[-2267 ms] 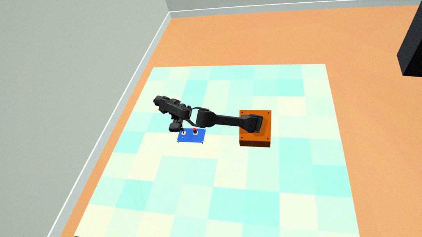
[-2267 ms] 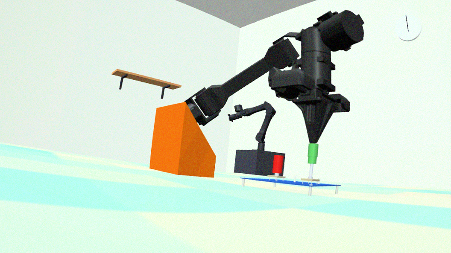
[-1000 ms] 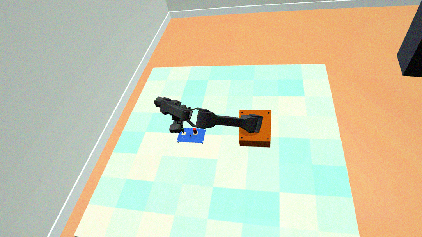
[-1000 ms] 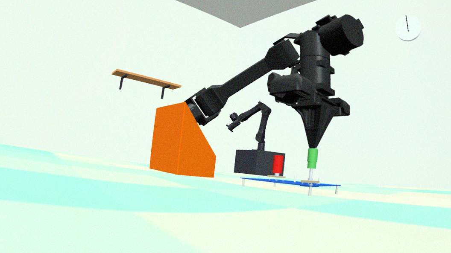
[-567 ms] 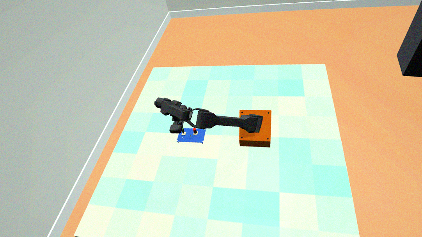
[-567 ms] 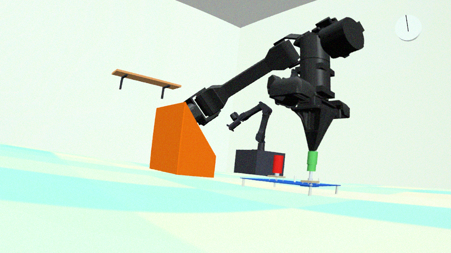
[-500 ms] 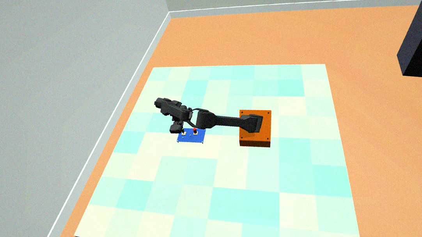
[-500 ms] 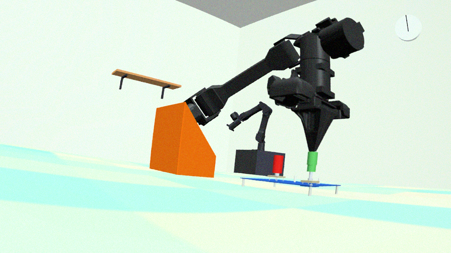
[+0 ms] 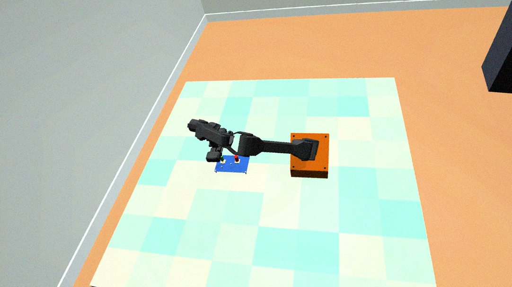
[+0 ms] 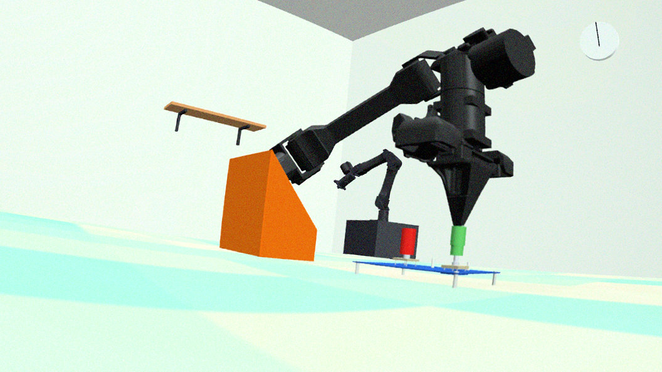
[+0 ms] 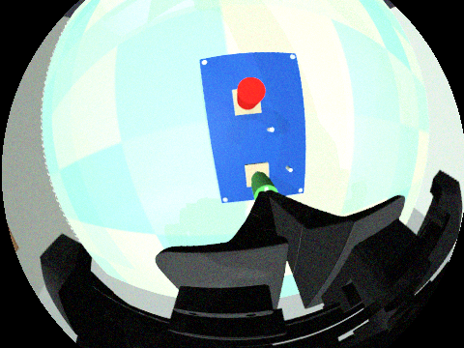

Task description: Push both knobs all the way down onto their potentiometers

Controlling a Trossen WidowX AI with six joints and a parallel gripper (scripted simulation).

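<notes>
Right now the green knob is 1 cm below my gripper tip. The rest, counted from my gripper tip: red knob (7 cm behind, 1 cm to the right, 2 cm below).
</notes>
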